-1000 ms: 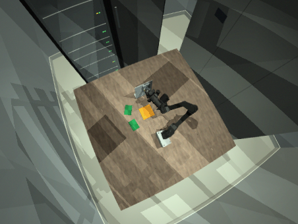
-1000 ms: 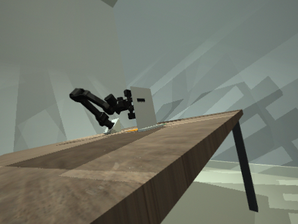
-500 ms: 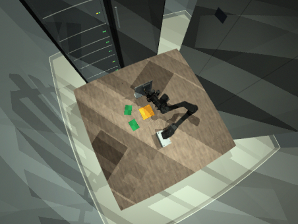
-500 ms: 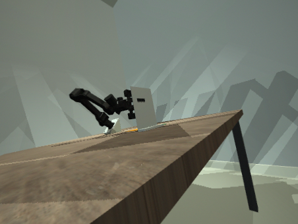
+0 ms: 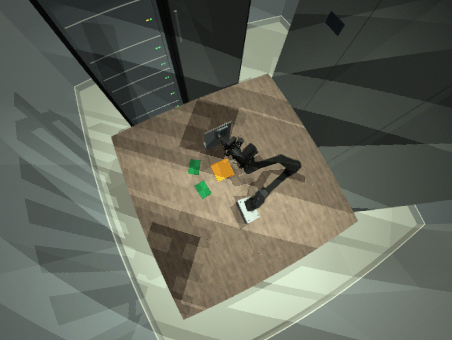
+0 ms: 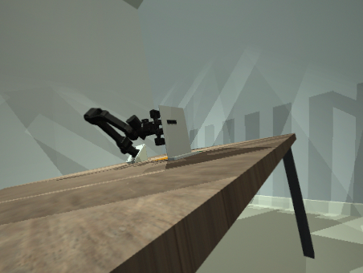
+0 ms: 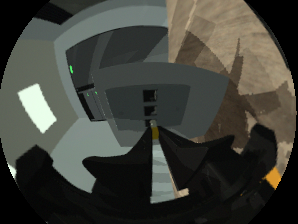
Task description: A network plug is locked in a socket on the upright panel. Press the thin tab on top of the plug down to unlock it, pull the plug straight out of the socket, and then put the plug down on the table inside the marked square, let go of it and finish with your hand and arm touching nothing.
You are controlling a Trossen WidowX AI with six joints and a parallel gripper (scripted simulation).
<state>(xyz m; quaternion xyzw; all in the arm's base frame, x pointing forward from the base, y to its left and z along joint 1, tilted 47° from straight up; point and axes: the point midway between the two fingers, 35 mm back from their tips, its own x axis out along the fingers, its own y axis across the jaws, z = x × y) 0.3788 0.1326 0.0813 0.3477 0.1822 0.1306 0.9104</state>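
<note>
Right now my gripper tip is 170 mm above the orange marked square, 150 mm past it and 30 mm to the right of it. From my gripper tip the other things lie so: grey upright panel 60 mm below, 30 mm ahead; yellow plug right at my gripper tip.
</note>
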